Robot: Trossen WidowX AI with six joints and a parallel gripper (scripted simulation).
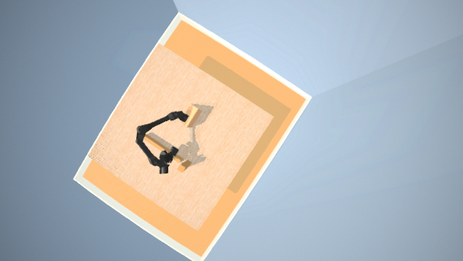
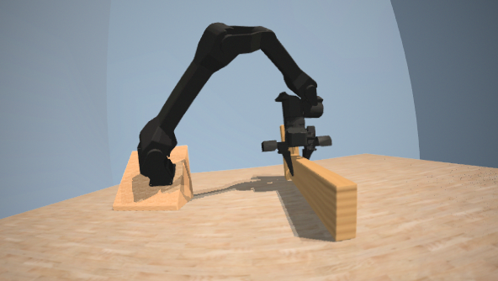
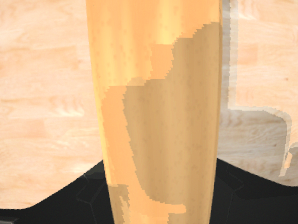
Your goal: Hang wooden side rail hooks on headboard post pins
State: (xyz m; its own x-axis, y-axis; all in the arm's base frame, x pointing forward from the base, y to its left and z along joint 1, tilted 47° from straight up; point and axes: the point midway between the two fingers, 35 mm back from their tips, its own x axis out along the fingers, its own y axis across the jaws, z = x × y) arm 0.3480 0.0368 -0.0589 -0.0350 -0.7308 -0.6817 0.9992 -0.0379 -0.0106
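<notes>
My gripper tip is 10 mm short of the headboard post, 140 mm to the right of it and 60 mm below it.
</notes>
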